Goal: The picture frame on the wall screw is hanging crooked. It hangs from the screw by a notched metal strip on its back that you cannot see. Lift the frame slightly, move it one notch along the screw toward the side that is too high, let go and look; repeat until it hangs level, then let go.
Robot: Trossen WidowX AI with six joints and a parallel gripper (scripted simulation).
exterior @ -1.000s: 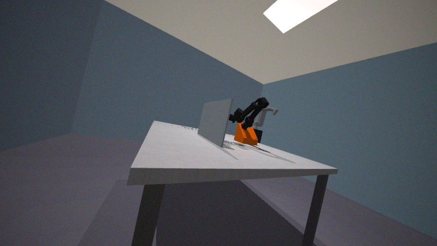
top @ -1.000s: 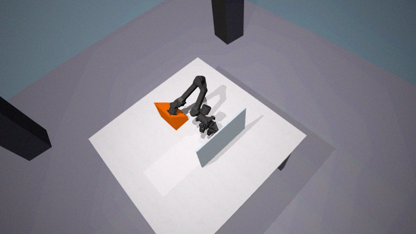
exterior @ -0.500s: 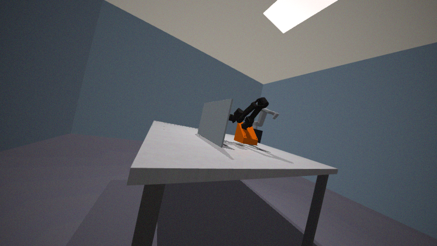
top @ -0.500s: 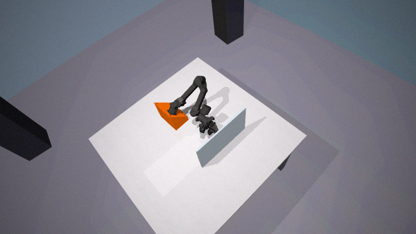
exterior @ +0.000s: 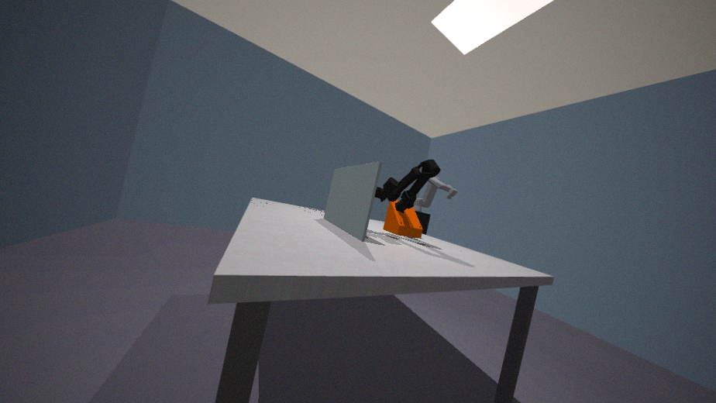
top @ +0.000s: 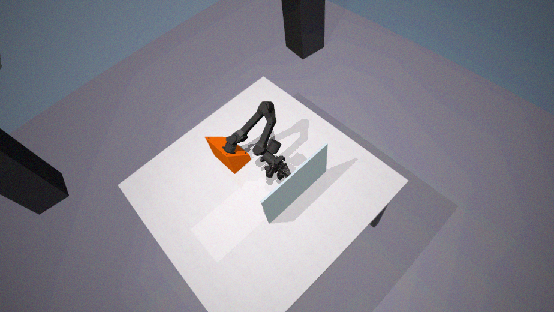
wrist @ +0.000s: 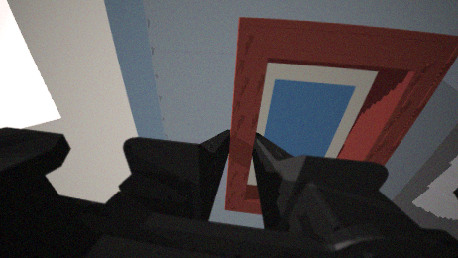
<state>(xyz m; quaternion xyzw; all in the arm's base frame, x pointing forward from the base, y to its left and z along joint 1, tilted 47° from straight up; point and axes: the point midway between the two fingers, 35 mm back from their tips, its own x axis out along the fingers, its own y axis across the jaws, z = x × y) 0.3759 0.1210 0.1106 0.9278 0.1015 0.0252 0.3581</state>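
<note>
Right now my gripper tip is 1 cm short of the picture frame and 5 cm above it. From my gripper tip the other things lie so: wall panel: 2 cm ahead, 1 cm to the left, 6 cm below.
</note>
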